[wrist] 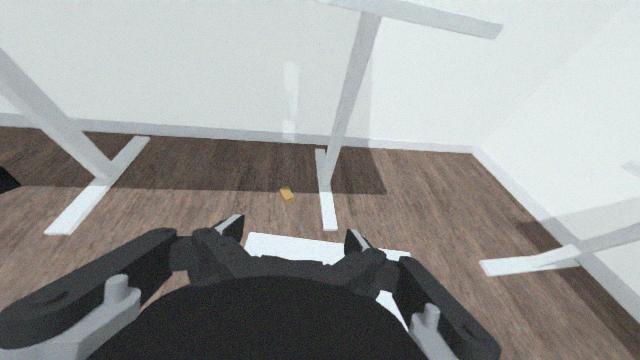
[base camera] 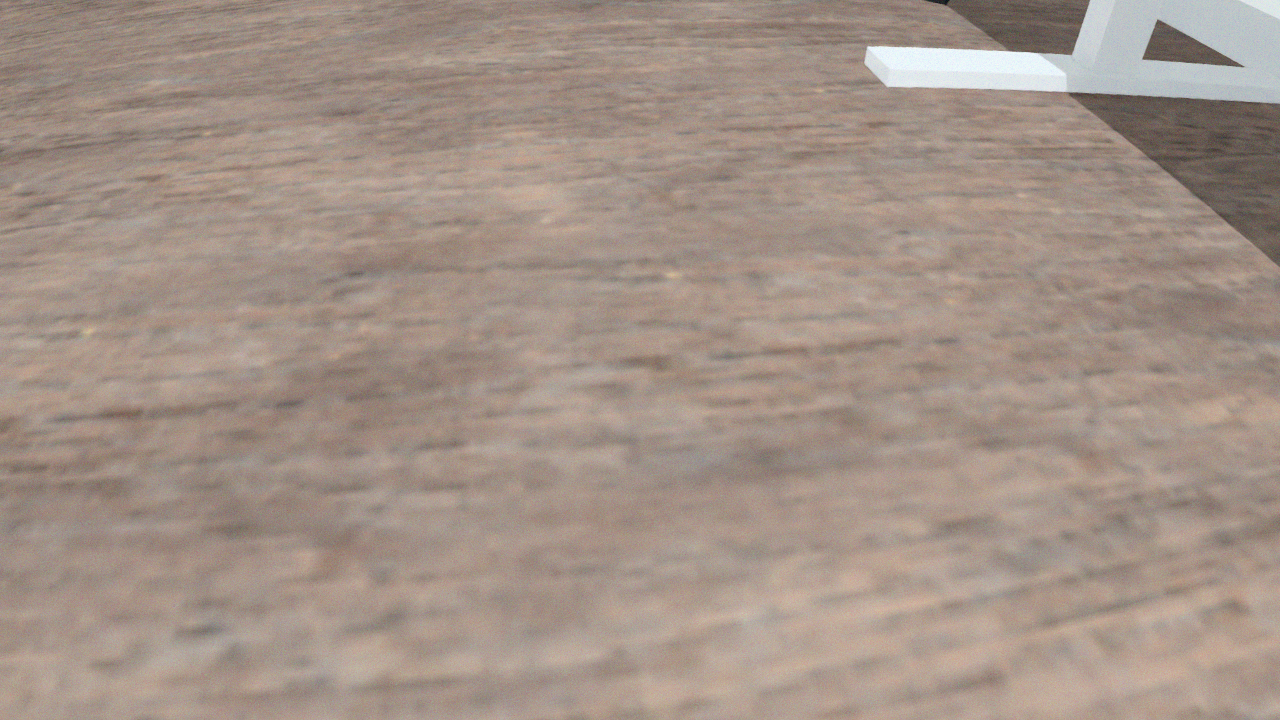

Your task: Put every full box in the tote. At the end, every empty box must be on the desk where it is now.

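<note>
A small orange box (wrist: 286, 195) lies on the floor in the wrist view, between two white desk legs and close to the shadow's edge. Whether it is full or empty cannot be told. My gripper (wrist: 295, 233) is open with nothing between its fingers. It is high above the floor, and the box shows beyond the fingertips. The desk's legs and a support bar (wrist: 435, 19) show, but its top cannot be made out. A white flat shape (wrist: 295, 244) is partly hidden behind the fingers; I cannot tell what it is. The tote cannot be identified in either view.
A white leg foot (base camera: 966, 68) stands on the floor at the upper right of the base view. In the wrist view, leg feet (wrist: 327, 207) (wrist: 82, 210) stand below the desk and another foot (wrist: 527, 261) is at right. A dark object (wrist: 7, 181) shows at the left edge.
</note>
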